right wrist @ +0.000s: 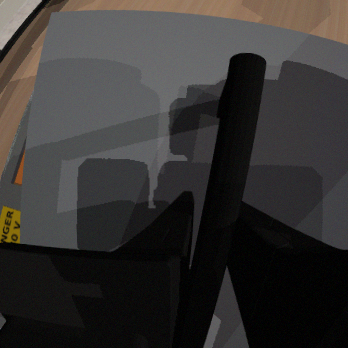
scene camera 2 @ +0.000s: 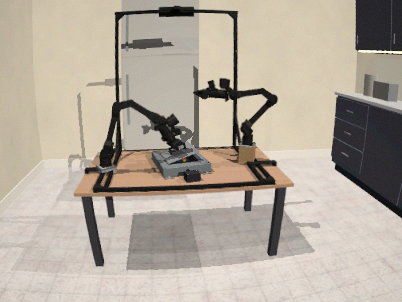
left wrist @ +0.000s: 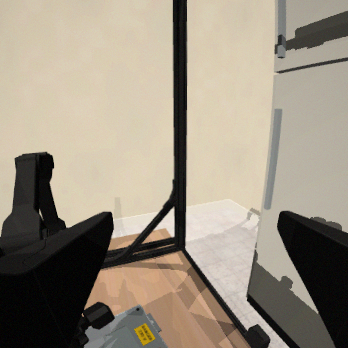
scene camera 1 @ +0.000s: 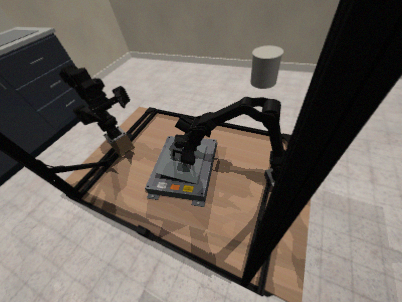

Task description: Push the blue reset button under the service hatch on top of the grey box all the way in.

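The grey box (scene camera 1: 205, 194) (scene camera 2: 200, 168) (left wrist: 122, 330) lies on the table. Its grey hatch (scene camera 1: 172, 172) (scene camera 2: 181, 157) (right wrist: 100, 120) is tilted up, with a gap below it in scene camera 2. A small orange-yellow part (scene camera 2: 184, 160) shows in that gap. The blue reset button cannot be made out. My right gripper (scene camera 2: 176, 148) (right wrist: 203, 199) is above the hatch, shut on the hatch's black bar handle (right wrist: 232, 145). My left gripper (scene camera 2: 195, 93) (left wrist: 196, 220) is open and empty, high above the table and away from the box.
A small black block (scene camera 2: 192, 175) sits at the box's side facing scene camera 2. A black frame (scene camera 2: 118, 65) (left wrist: 179, 125) rises at the table edge, with rails along the table. A brown block (scene camera 2: 246, 154) stands at the left arm's base. A fridge (left wrist: 310, 150) stands beyond.
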